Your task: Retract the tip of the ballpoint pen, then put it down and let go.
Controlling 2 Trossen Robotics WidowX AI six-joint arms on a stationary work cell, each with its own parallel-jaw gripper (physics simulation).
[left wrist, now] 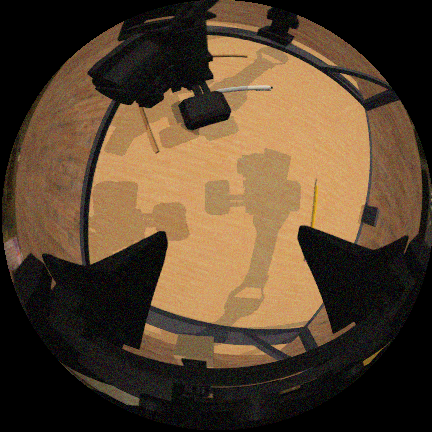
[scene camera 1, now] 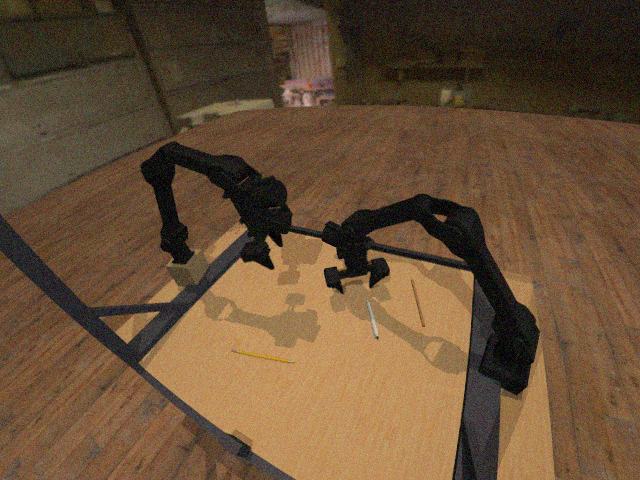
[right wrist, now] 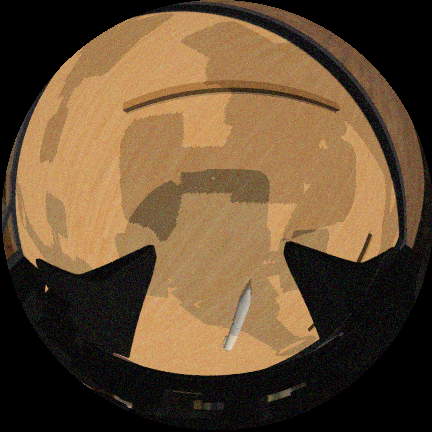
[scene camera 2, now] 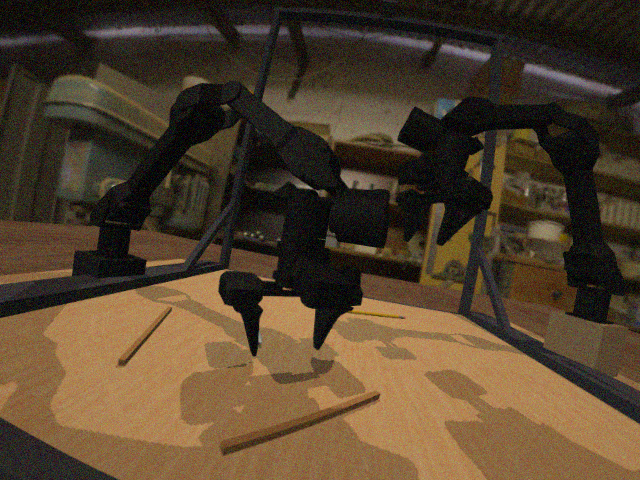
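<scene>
The white ballpoint pen lies on the table with its tapered end toward my right gripper. It is mostly hidden in scene camera 2. The frames do not clearly show whether its tip is out. My right gripper is open and empty, pointing down above the table near the pen's tapered end. In the right wrist view the pen shows between and below the fingers, touching neither. My left gripper is open and empty, high above the table, away from the pen.
A yellow pencil lies apart from the pen. One brown stick lies beside the pen; another lies on the other side of my right gripper. A dark frame borders the table.
</scene>
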